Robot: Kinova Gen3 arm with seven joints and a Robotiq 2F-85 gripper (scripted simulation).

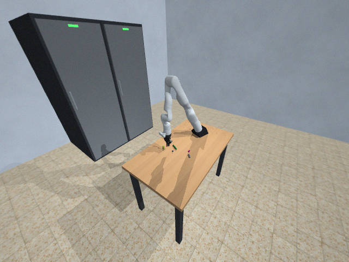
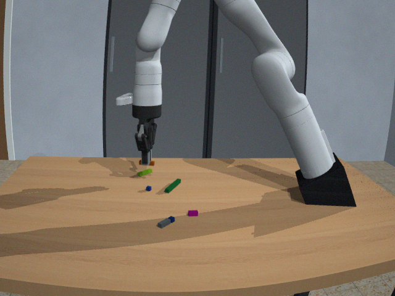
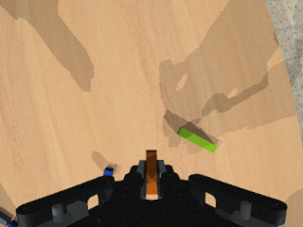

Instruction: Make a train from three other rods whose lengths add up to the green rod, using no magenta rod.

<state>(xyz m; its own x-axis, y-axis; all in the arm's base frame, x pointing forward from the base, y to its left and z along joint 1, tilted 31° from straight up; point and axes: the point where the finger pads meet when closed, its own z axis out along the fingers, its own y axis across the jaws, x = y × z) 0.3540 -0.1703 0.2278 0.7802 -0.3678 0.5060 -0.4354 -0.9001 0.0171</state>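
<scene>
The grey rod is 2 cm ahead of my hand, 24 cm to the left of it and 6 cm below it. Also, from my hand: orange rod 2 cm below; then green rod 6 cm behind, 5 cm to the left, 6 cm below; then lime rod 1 cm behind, 6 cm to the right, 6 cm below.
</scene>
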